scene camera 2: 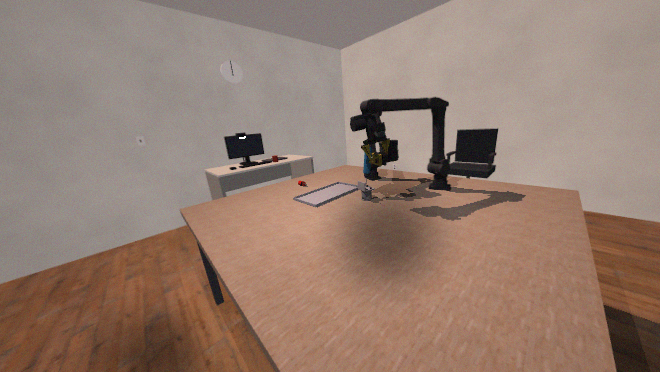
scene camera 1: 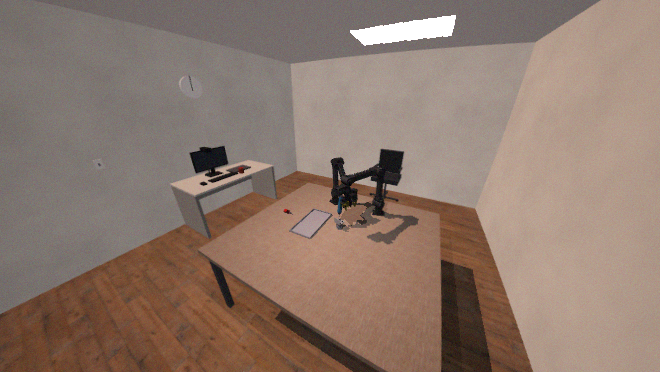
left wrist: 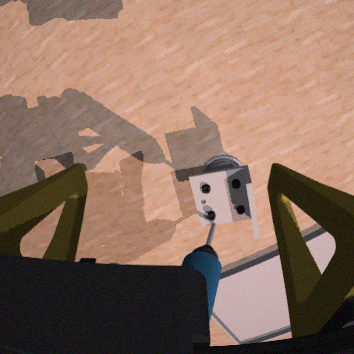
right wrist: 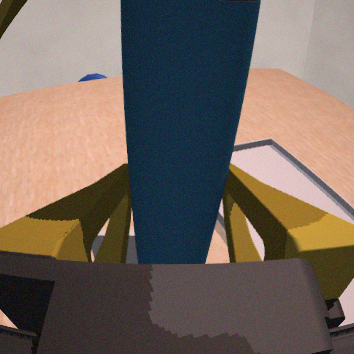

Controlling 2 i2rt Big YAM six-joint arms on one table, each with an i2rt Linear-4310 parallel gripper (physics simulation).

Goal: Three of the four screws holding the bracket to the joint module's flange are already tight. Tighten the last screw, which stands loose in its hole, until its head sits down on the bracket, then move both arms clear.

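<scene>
The white bracket sits on the round grey joint module on the table; it also shows in scene camera 2. Three dark screw heads sit in it. The fourth screw is at its lower left corner, with the tip of the screwdriver's metal shaft on it. My right gripper is shut on the screwdriver's blue handle and holds it upright over the bracket. My left gripper is open and empty, well above the bracket.
A flat grey-rimmed tray lies on the table beside the bracket. A small red object lies beyond the tray. A small blue rounded thing shows at the far table edge. A desk and a chair stand behind the table.
</scene>
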